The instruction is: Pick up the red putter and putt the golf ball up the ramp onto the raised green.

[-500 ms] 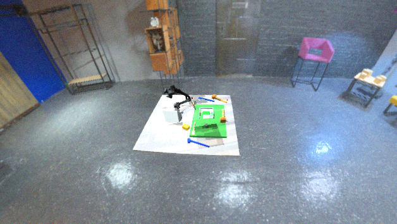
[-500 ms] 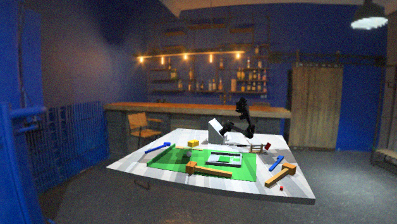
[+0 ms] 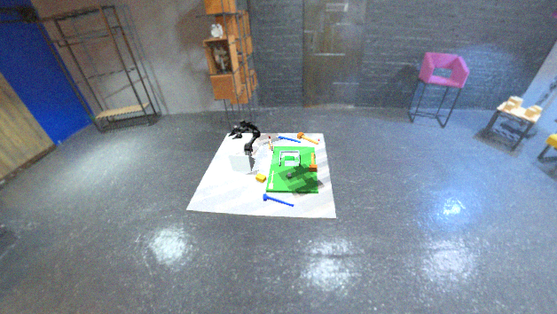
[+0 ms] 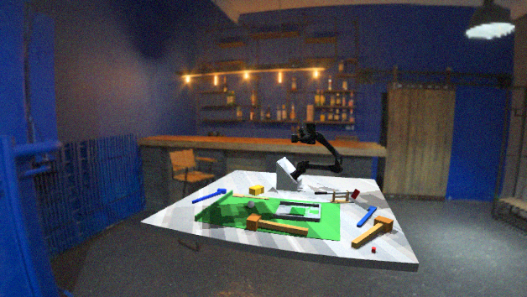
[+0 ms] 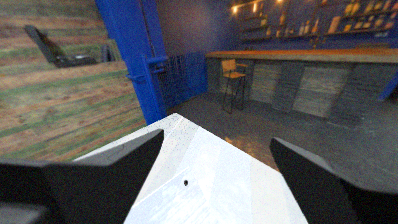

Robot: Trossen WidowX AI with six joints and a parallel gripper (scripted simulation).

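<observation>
Now: gripper tip 33 cm short of the yellow block, 19 cm to the left of it and 33 cm above it. From my gripper tip the other things lie so: white golf ball: 60 cm ahead, 12 cm to the right, 33 cm below; then red putter: 31 cm ahead, 36 cm to the left, 29 cm below; then wooden stand: 31 cm ahead, 38 cm to the left, 32 cm below.
</observation>
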